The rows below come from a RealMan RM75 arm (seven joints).
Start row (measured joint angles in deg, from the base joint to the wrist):
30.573, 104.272, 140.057, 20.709, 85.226, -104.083, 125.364
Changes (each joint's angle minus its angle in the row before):
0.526, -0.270, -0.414, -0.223, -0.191, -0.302, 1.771
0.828, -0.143, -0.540, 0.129, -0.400, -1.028, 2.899
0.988, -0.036, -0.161, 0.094, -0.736, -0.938, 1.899
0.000, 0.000, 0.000, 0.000, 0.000, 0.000, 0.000
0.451, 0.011, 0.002, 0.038, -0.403, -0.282, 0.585
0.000, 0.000, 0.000, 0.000, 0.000, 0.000, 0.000
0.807, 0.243, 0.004, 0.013, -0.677, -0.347, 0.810
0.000, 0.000, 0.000, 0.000, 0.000, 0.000, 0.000
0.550, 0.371, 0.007, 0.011, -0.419, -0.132, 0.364
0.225, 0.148, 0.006, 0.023, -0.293, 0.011, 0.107
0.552, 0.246, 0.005, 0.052, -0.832, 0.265, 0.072
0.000, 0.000, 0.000, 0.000, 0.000, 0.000, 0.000
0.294, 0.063, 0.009, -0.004, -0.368, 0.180, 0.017
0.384, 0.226, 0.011, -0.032, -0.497, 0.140, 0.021
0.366, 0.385, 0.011, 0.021, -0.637, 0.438, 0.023
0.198, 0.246, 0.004, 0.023, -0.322, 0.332, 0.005
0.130, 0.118, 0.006, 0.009, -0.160, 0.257, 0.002
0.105, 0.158, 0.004, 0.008, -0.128, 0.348, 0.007
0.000, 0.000, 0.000, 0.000, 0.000, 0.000, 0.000
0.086, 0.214, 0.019, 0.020, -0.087, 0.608, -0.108
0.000, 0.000, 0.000, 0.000, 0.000, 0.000, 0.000
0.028, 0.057, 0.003, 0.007, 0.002, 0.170, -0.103
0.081, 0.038, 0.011, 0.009, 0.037, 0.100, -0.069
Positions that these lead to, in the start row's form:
31.099, 104.002, 139.643, 20.486, 85.035, -104.385, 127.135
31.927, 103.859, 139.103, 20.615, 84.635, -105.413, 130.034
32.915, 103.823, 138.942, 20.709, 83.899, -106.351, 131.933
32.915, 103.823, 138.942, 20.709, 83.899, -106.351, 131.933
33.366, 103.834, 138.944, 20.747, 83.496, -106.633, 132.518
33.366, 103.834, 138.944, 20.747, 83.496, -106.633, 132.518
34.173, 104.077, 138.948, 20.760, 82.819, -106.980, 133.328
34.173, 104.077, 138.948, 20.760, 82.819, -106.980, 133.328
34.723, 104.448, 138.955, 20.771, 82.400, -107.112, 133.692
34.948, 104.596, 138.961, 20.794, 82.107, -107.101, 133.799
35.500, 104.842, 138.966, 20.846, 81.275, -106.836, 133.871
35.500, 104.842, 138.966, 20.846, 81.275, -106.836, 133.871
35.794, 104.905, 138.975, 20.842, 80.907, -106.656, 133.888
36.178, 105.131, 138.986, 20.810, 80.410, -106.516, 133.909
36.544, 105.516, 138.997, 20.831, 79.773, -106.078, 133.932
36.742, 105.762, 139.001, 20.854, 79.451, -105.746, 133.937
36.872, 105.880, 139.007, 20.863, 79.291, -105.489, 133.939
36.977, 106.038, 139.011, 20.871, 79.163, -105.141, 133.946
36.977, 106.038, 139.011, 20.871, 79.163, -105.141, 133.946
37.063, 106.252, 139.030, 20.891, 79.076, -104.533, 133.838
37.063, 106.252, 139.030, 20.891, 79.076, -104.533, 133.838
37.091, 106.309, 139.033, 20.898, 79.078, -104.363, 133.735
37.172, 106.347, 139.044, 20.907, 79.115, -104.263, 133.666

